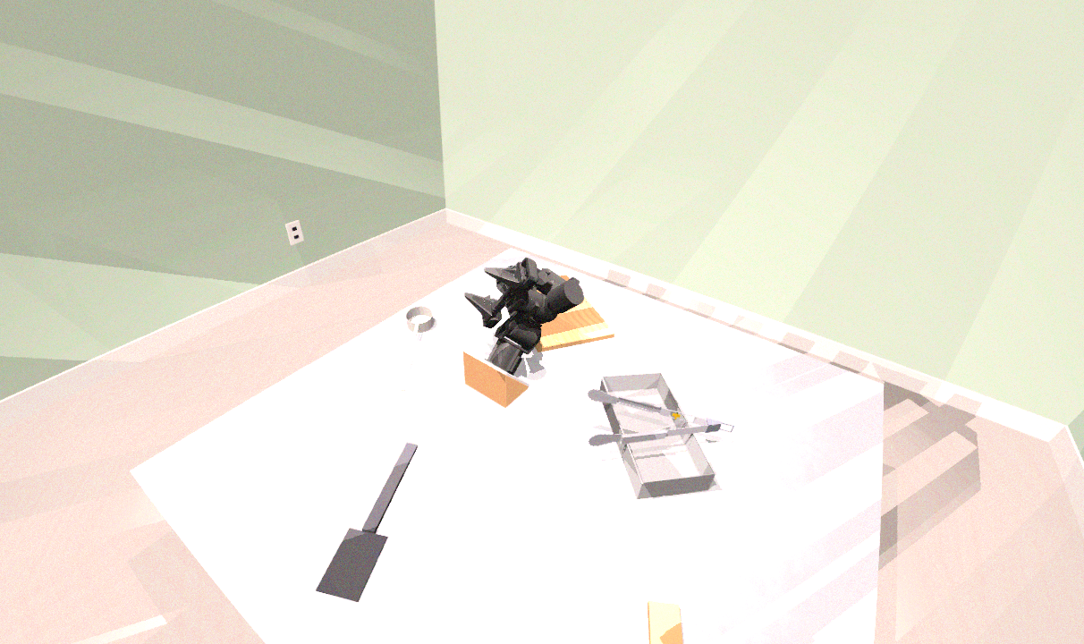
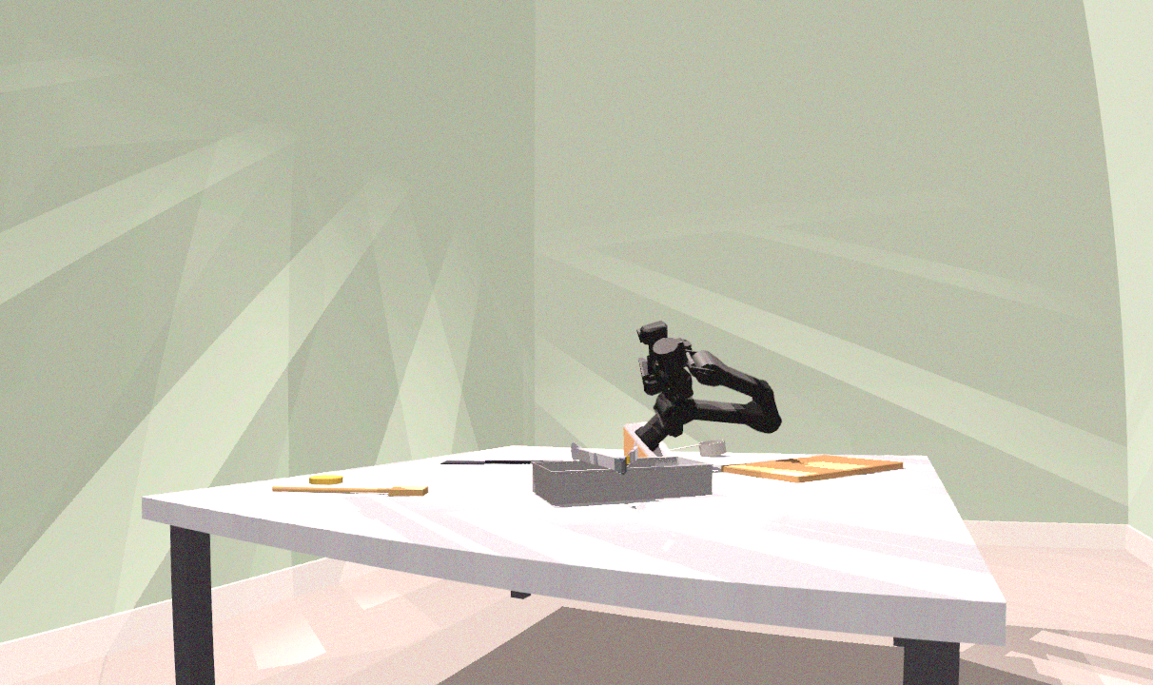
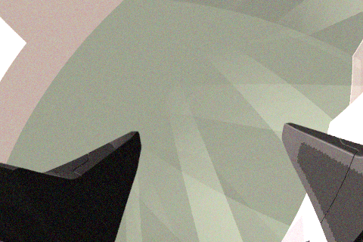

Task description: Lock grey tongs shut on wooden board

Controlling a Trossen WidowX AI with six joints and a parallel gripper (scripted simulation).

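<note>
Now: the grey roasting tin 41 cm ahead of my gripper tip, 8 cm to the left of it and 28 cm below it. Also, from my gripper tip: dark spatula (4 cm ahead, 39 cm to the right, 30 cm below); wooden board (1 cm behind, 41 cm to the left, 30 cm below).
</note>
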